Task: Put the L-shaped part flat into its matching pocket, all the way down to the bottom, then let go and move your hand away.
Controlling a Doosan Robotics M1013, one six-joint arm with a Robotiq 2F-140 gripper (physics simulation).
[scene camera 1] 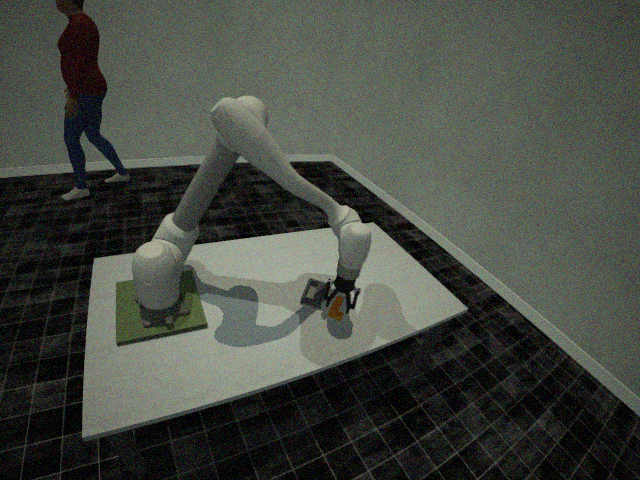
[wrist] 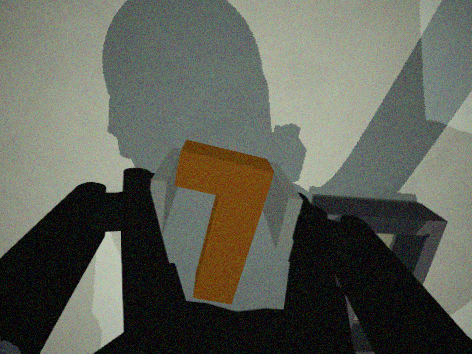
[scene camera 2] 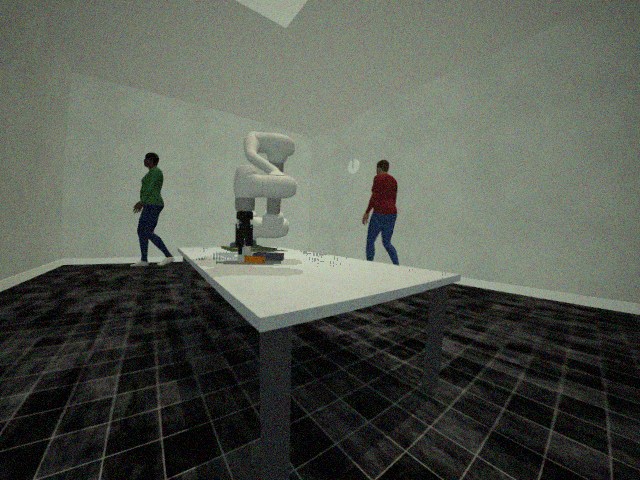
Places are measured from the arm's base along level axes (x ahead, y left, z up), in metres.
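Where they show: gripper, between the fingertips: [scene camera 1: 335, 315] [wrist: 222, 174] [scene camera 2: 244, 261]; arm's base, origin of its link: [scene camera 1: 161, 305].
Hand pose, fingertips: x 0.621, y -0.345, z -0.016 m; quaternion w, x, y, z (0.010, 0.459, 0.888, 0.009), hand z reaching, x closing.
Note:
Things, the pixels of their top centre, and the offset from my fingertips. Level surfaces: height alone.
- orange L-shaped part, centre of its top: [wrist: 208, 236] [scene camera 1: 339, 305] [scene camera 2: 251, 256] dx +0.032, dy +0.018, dz +0.026 m
- dark grey pocket block, centre of its top: [wrist: 364, 299] [scene camera 1: 315, 290] [scene camera 2: 268, 253] dx -0.011, dy +0.141, dz +0.033 m
- white table, height of its surface: dz -0.004 m
The orange L-shaped part [scene camera 1: 336, 308] [scene camera 2: 254, 259] [wrist: 240, 225] lies flat, at or very near the table top. My gripper [scene camera 1: 339, 305] [scene camera 2: 247, 252] [wrist: 222, 174] points down and is shut on it, with one grey pad against each side of its wide end in the wrist view. The dark grey pocket block [scene camera 1: 306, 292] [scene camera 2: 275, 256] [wrist: 370, 206] stands on the table just beside the gripper, toward the arm's base. Its opening is partly hidden by the right finger in the wrist view. The part is outside the block.
The white table [scene camera 1: 206, 382] [scene camera 2: 330, 289] carries the arm, whose base stands on a green plate [scene camera 1: 126, 315]. Shadows of the arm fall around the part. A person in a red top [scene camera 1: 81, 56] [scene camera 2: 384, 193] and one in a green top [scene camera 2: 151, 187] are on the floor beyond the table.

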